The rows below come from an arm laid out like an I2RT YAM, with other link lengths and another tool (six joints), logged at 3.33 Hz.
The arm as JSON. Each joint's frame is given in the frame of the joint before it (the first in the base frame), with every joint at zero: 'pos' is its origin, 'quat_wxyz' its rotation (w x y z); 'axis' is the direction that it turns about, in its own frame. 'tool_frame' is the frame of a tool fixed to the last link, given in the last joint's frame.
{
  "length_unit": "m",
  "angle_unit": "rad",
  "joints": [
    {
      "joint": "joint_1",
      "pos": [
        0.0,
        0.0,
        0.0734
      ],
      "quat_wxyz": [
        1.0,
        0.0,
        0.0,
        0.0
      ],
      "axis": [
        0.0,
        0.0,
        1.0
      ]
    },
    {
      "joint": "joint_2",
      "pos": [
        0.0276,
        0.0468,
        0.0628
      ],
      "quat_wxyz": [
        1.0,
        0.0,
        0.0,
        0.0
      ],
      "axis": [
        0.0,
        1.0,
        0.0
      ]
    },
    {
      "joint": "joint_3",
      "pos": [
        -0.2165,
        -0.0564,
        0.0
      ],
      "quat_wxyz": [
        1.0,
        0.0,
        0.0,
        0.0
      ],
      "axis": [
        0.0,
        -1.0,
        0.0
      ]
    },
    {
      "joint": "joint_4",
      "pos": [
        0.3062,
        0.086,
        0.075
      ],
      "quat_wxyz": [
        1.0,
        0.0,
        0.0,
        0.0
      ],
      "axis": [
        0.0,
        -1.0,
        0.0
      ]
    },
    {
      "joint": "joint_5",
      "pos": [
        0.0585,
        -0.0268,
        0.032
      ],
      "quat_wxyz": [
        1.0,
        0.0,
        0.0,
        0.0
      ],
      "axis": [
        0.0,
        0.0,
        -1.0
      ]
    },
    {
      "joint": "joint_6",
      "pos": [
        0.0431,
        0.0,
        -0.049
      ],
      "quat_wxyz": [
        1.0,
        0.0,
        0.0,
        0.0
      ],
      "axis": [
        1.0,
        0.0,
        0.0
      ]
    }
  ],
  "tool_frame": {
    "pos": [
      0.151,
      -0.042,
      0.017
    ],
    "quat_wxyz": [
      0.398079,
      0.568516,
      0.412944,
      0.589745
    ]
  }
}
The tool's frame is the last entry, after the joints.
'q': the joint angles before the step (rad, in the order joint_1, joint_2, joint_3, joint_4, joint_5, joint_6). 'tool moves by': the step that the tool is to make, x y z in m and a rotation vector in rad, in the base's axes. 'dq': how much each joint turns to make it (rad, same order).
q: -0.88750, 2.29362, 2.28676, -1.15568, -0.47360, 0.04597
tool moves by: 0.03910, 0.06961, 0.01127, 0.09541, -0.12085, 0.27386
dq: 0.05569, -0.00002, -0.00005, -0.09306, -0.22164, -0.17929
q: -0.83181, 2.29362, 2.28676, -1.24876, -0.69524, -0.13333
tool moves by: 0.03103, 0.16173, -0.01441, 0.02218, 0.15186, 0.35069
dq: 0.28839, -0.00001, -0.00004, -0.19225, 0.06333, -0.09957
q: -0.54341, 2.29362, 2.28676, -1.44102, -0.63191, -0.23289
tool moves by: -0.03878, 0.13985, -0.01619, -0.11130, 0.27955, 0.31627
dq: 0.31357, -0.00002, -0.00003, -0.22125, 0.20714, -0.00878
